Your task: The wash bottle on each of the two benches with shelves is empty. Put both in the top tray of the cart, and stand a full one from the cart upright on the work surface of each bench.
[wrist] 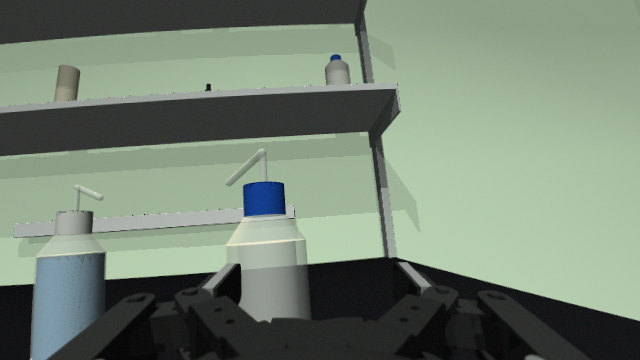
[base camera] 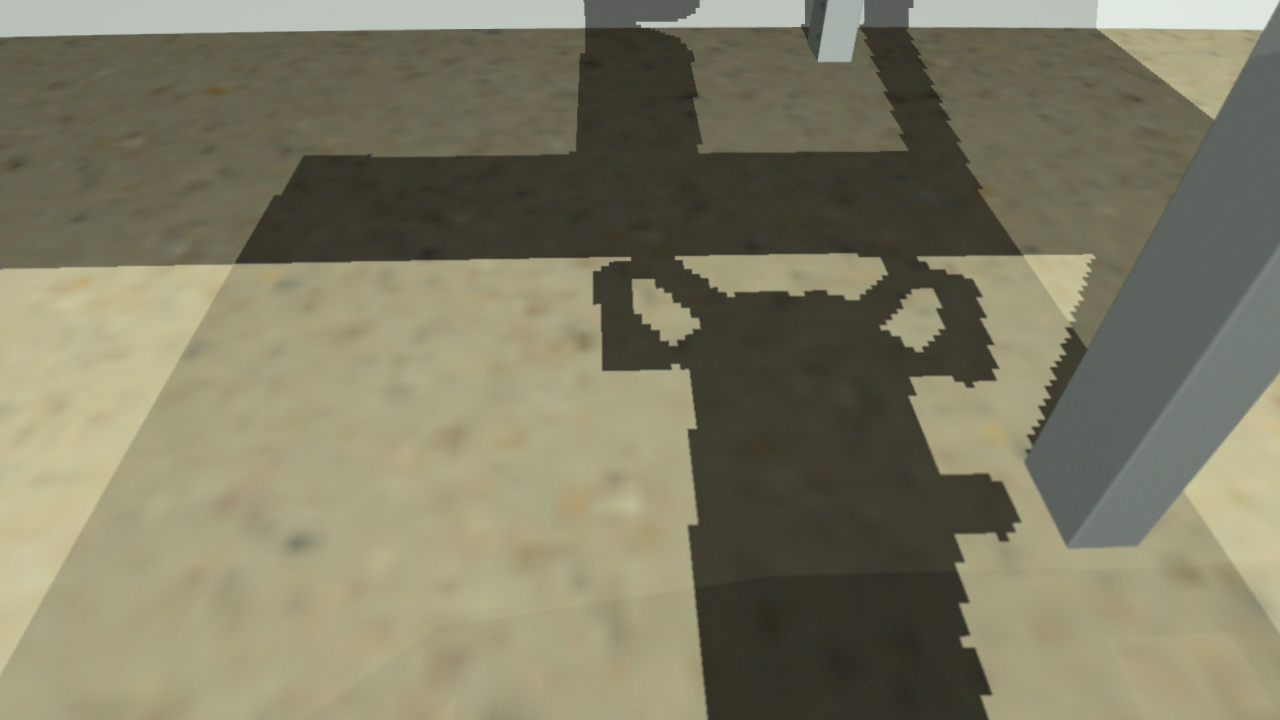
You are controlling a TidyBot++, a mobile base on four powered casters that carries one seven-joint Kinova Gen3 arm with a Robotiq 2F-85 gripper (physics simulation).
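Places are measured from the arm's base along level axes (x ahead, y left, z up), in centimetres.
Pixels of known places: gripper, fingertip midpoint: (wrist: 317, 280).
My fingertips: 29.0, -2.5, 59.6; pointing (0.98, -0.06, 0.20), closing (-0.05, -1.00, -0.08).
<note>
Ahead of a thing's pixels: the offset from my fingertips to its top centre, as dx, dy, dz. "*": to the spot under its first point. Level surfaces: height alone.
A wash bottle with a blue cap and no coloured liquid visible {+6.1, +4.2, +9.6} (wrist: 272, 280) stands upright on the black bench top {dz -7.8} (wrist: 350, 295). A second wash bottle, with a grey cap and blue liquid {+13.1, +24.1, +9.6} (wrist: 70, 300), stands upright to its left. My gripper (wrist: 317, 280) is open and empty. In the wrist view the blue-capped bottle shows beyond the fingers, left of centre, and the left finger overlaps its left edge. Its lower part is hidden behind the gripper. The cart and the other bench do not show.
A shelf {dz +36.0} (wrist: 200, 122) above the bench holds a beige cylinder {+58.1, +68.0, +55.7} (wrist: 67, 83) and a small blue-capped bottle {+60.2, -13.1, +55.7} (wrist: 337, 72). A pale rail (wrist: 165, 221) runs along the wall. In the base view, a grey leg {* +4.8, -21.4, -87.1} (base camera: 1154, 358) stands close on the right and another leg {* +66.9, -22.6, -95.7} (base camera: 836, 31) farther back.
</note>
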